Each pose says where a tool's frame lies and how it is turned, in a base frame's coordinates. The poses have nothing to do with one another.
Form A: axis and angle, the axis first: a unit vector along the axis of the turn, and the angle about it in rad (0 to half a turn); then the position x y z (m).
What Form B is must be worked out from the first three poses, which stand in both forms.
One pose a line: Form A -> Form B
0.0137, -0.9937, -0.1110, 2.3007, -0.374, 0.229, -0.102 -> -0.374, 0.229, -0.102, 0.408, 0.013, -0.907, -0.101
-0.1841, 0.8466, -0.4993, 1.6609, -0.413, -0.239, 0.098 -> -0.413, -0.239, 0.098, 0.675, -0.136, 0.625, -0.369
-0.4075, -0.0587, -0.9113, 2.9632, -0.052, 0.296, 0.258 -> -0.052, 0.296, 0.258, 0.089, -0.406, -0.058, -0.908
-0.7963, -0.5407, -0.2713, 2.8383, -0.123, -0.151, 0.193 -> -0.123, -0.151, 0.193, 0.151, -0.787, -0.534, -0.268
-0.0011, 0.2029, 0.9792, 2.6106, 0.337, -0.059, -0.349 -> 0.337, -0.059, -0.349, 0.262, -0.001, 0.196, 0.945
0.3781, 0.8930, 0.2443, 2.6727, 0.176, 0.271, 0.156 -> 0.176, 0.271, 0.156, 0.232, 0.368, 0.869, 0.238
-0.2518, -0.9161, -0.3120, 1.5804, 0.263, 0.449, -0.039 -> 0.263, 0.449, -0.039, 0.704, -0.179, -0.651, -0.222
